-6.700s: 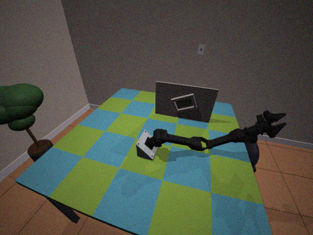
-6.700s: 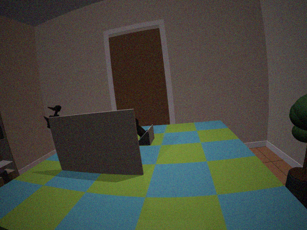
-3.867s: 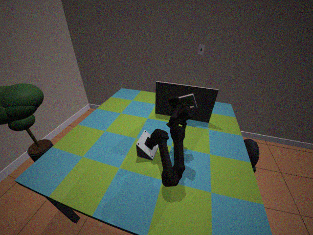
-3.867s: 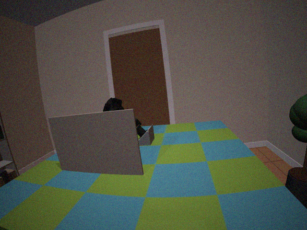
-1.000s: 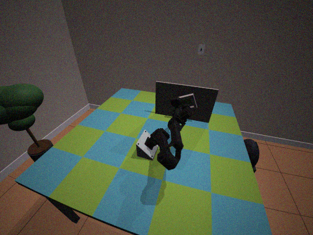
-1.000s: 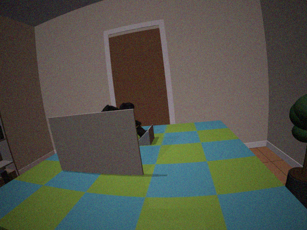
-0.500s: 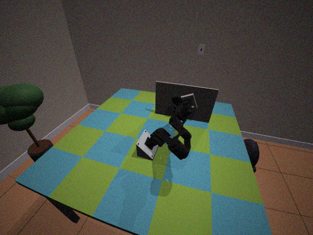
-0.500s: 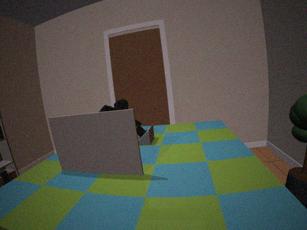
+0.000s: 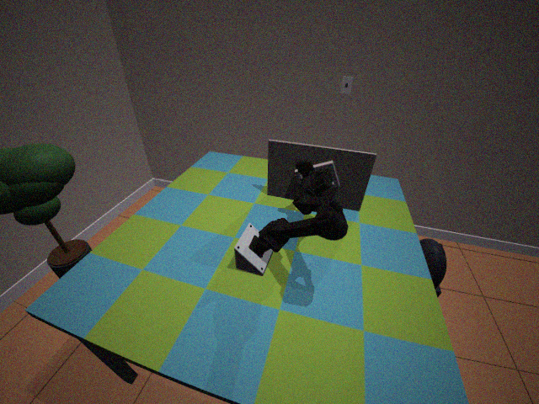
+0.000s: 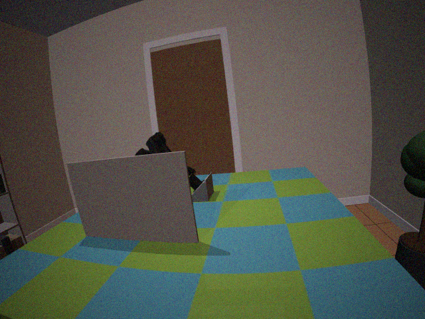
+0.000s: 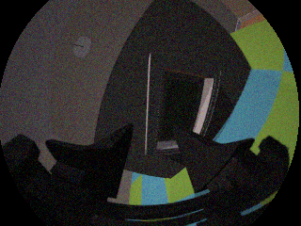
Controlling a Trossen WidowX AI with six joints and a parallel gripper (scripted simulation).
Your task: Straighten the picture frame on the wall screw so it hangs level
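My gripper tip is 50 mm short of the picture frame, 30 mm to the left of it and 50 mm above it.
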